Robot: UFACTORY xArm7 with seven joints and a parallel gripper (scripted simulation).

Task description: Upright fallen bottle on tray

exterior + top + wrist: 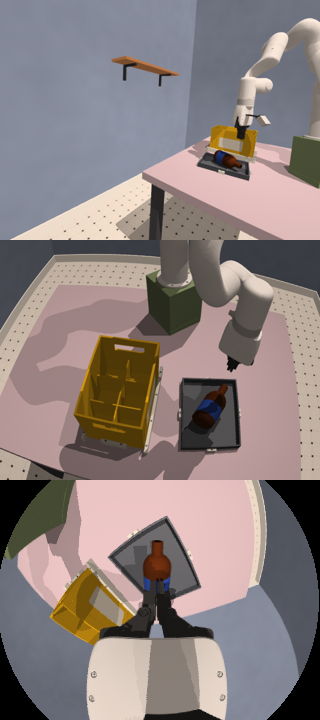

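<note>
My hand is 5 cm short of the brown bottle, 2 cm to the left of it and 16 cm above it. From my hand the other things lie so: dark tray: 7 cm ahead, 2 cm to the right, 19 cm below; yellow crate: 9 cm ahead, 30 cm to the right, 12 cm below.
</note>
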